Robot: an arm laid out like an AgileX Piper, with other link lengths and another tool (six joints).
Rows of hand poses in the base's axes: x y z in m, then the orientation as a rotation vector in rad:
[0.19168 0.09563 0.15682 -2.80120 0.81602 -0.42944]
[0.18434 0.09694 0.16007 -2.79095 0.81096 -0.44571]
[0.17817 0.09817 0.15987 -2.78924 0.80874 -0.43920]
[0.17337 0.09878 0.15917 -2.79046 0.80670 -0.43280]
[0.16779 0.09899 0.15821 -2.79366 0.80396 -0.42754]
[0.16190 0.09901 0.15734 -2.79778 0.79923 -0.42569]
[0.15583 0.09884 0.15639 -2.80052 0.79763 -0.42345]
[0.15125 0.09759 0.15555 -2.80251 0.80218 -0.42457]
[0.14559 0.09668 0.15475 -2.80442 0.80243 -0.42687]
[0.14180 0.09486 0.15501 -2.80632 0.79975 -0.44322]
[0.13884 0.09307 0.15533 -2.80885 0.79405 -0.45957]
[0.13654 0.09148 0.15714 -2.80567 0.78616 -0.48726]
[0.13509 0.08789 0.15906 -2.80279 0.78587 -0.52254]
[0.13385 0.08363 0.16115 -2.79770 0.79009 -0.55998]
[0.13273 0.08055 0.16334 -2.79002 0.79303 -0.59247]
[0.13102 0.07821 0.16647 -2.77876 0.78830 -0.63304]
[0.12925 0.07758 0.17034 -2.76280 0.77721 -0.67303]
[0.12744 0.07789 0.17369 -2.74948 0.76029 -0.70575]
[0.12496 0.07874 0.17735 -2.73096 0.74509 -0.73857]
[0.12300 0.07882 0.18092 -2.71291 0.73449 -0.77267]
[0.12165 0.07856 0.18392 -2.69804 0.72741 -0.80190]
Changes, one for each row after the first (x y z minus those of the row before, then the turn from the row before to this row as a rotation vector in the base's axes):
[-0.00734 0.00131 0.00325 0.00488 -0.01400 0.00146]
[-0.00617 0.00123 -0.00020 0.00394 0.00301 0.00200]
[-0.00480 0.00061 -0.00070 0.00121 0.00399 0.00202]
[-0.00558 0.00021 -0.00096 -0.00086 0.00388 0.00250]
[-0.00589 0.00002 -0.00087 -0.00250 0.00186 0.00359]
[-0.00607 -0.00017 -0.00095 -0.00157 0.00206 0.00143]
[-0.00458 -0.00125 -0.00084 -0.00282 0.00061 -0.00307]
[-0.00566 -0.00091 -0.00080 -0.00249 -0.00070 -0.00026]
[-0.00379 -0.00182 0.00026 -0.00648 -0.00954 0.00052]
[-0.00296 -0.00179 0.00032 -0.00670 -0.00968 0.00258]
[-0.00230 -0.00159 0.00181 -0.00500 -0.01867 0.00282]
[-0.00145 -0.00359 0.00192 -0.00901 -0.02200 -0.00305]
[-0.00124 -0.00426 0.00209 -0.00866 -0.02333 -0.00643]
[-0.00112 -0.00308 0.00219 -0.00485 -0.02140 -0.00519]
[-0.00171 -0.00234 0.00313 -0.00418 -0.02832 -0.00085]
[-0.00177 -0.00063 0.00387 0.00022 -0.03053 0.00348]
[-0.00181 0.00031 0.00335 0.00054 -0.02610 0.00815]
[-0.00248 0.00085 0.00366 0.00450 -0.02798 0.00705]
[-0.00196 0.00008 0.00357 0.00287 -0.02796 0.00358]
[-0.00135 -0.00026 0.00300 0.00148 -0.02348 0.00155]

